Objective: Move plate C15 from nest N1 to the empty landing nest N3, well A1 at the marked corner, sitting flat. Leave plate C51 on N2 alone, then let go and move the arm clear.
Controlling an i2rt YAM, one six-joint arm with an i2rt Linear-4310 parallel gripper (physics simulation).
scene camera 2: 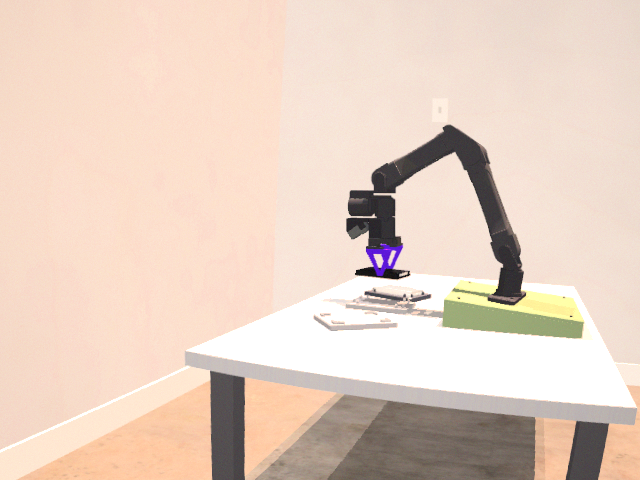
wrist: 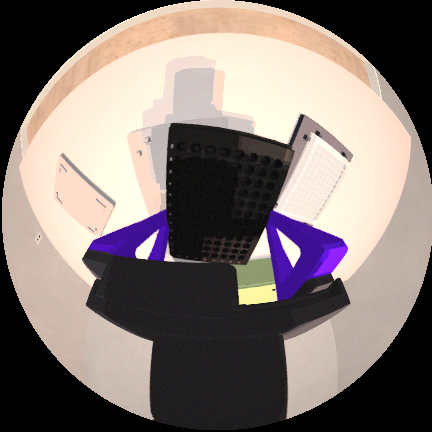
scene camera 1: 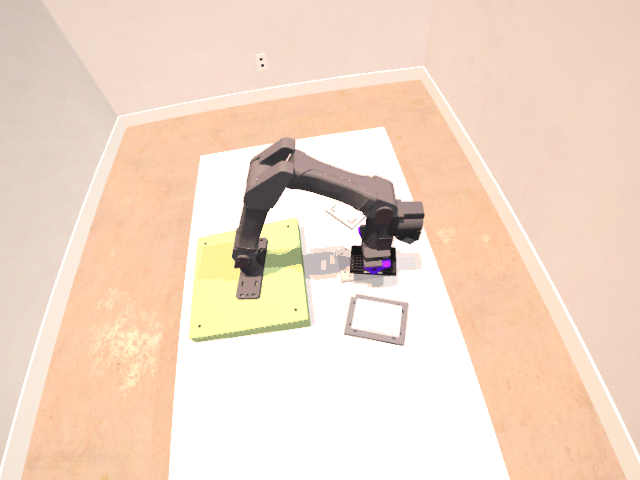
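Black plate C15 (scene camera 1: 356,261) (scene camera 2: 395,274) (wrist: 210,185) is held about level, with rows of wells showing on top. My gripper (scene camera 1: 375,259) (scene camera 2: 381,271) (wrist: 217,214) is shut on it, one purple finger on each side. Plate and gripper hang above the pale middle nest (scene camera 1: 346,277) (scene camera 2: 356,304) (wrist: 139,165), taken as N3, with a gap in scene camera 2. The plate hides much of this nest. White plate C51 (scene camera 1: 377,317) (scene camera 2: 397,290) (wrist: 315,181) sits in the grey nest N2 (scene camera 1: 349,328) (wrist: 304,128). The marked corner and well A1 cannot be made out.
An empty pale nest (scene camera 1: 342,213) (scene camera 2: 356,320) (wrist: 80,195), taken as N1, lies on the other side of the middle nest from N2. The arm's base stands on a yellow-green block (scene camera 1: 279,304) (scene camera 2: 511,323) (wrist: 256,295) on the white table (scene camera 1: 310,403) (scene camera 2: 439,366).
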